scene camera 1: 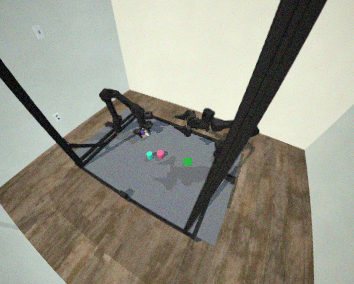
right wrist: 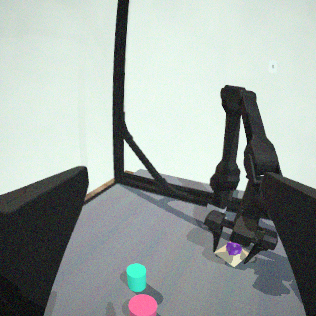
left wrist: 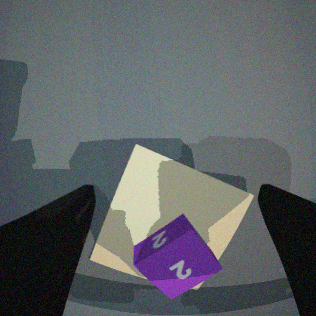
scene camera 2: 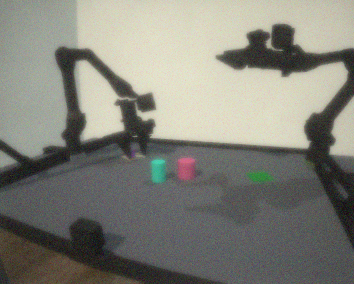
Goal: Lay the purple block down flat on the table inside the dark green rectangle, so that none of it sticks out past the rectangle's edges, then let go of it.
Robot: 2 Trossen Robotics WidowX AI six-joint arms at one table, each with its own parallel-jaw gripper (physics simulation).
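Places are measured from the left arm's base along level axes (x down, y left, z ahead), in metres.
Pixels of known places: left gripper, fingertip midpoint: (scene camera 1: 145,135) (right wrist: 228,257) (left wrist: 180,194) (scene camera 2: 137,156); right gripper, fingertip midpoint: (scene camera 1: 174,121) (right wrist: 179,178) (scene camera 2: 219,55); left arm's base, link origin: (scene camera 1: 118,130) (right wrist: 219,202) (scene camera 2: 74,152); right arm's base, link origin: (scene camera 2: 317,160).
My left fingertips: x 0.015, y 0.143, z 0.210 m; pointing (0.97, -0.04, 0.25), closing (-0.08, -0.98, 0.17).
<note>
Ahead of a thing's pixels: the offset from my left fingertips to its top centre. "*": to the spot under its first point. Level surfaces: height alone.
The purple block {dy -0.004, dx -0.015, dz -0.033 m} (scene camera 1: 143,133) (scene camera 2: 133,153) (left wrist: 180,260) (right wrist: 233,248) has angled faces marked with a pale 2. It sits on a cream square {* dy +0.019, dx +0.003, dz +0.006 m} (left wrist: 142,175) (right wrist: 234,261), near its lower edge in the left wrist view. My left gripper (scene camera 2: 136,156) (left wrist: 180,194) (right wrist: 228,257) is open, pointing down low over the square, its fingers on either side of the block and apart from it. The dark green rectangle {* dy +0.063, dx +0.003, dz +0.446 m} (scene camera 1: 188,162) (scene camera 2: 260,176) lies on the table, right of the pink cylinder in both scene views. My right gripper (scene camera 2: 226,59) (right wrist: 179,178) is open and empty, high above the table.
A turquoise cylinder {dy -0.117, dx -0.050, dz +0.209 m} (scene camera 1: 149,155) (scene camera 2: 158,171) (right wrist: 136,277) and a pink cylinder {dy -0.051, dx -0.045, dz +0.258 m} (scene camera 1: 160,154) (scene camera 2: 186,169) (right wrist: 143,305) stand upright between the purple block and the green rectangle. Black frame bars edge the grey table {dx +0.004 m} (scene camera 1: 150,185) (scene camera 2: 165,225). The right arm's shadow falls near the rectangle.
</note>
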